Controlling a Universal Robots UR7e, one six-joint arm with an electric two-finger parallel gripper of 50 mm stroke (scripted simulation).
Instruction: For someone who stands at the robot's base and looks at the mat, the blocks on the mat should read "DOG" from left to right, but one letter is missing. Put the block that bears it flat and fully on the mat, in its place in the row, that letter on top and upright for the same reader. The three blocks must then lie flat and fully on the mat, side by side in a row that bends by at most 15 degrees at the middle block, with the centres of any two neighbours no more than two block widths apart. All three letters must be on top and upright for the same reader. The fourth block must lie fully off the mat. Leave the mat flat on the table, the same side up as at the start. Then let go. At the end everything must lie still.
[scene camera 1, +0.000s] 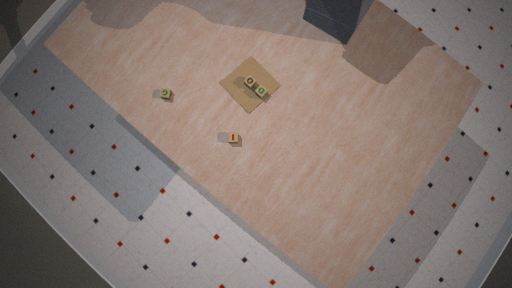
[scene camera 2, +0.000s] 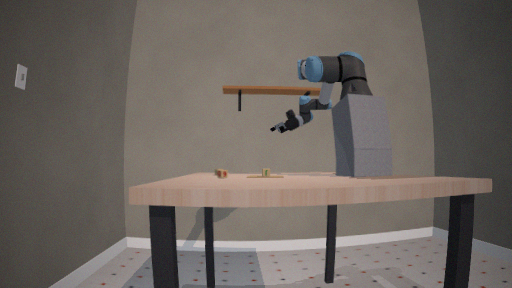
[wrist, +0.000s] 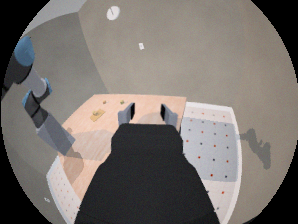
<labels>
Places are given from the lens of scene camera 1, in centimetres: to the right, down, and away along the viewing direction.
mat (scene camera 1: 234, 83): -7, -20, 97
</labels>
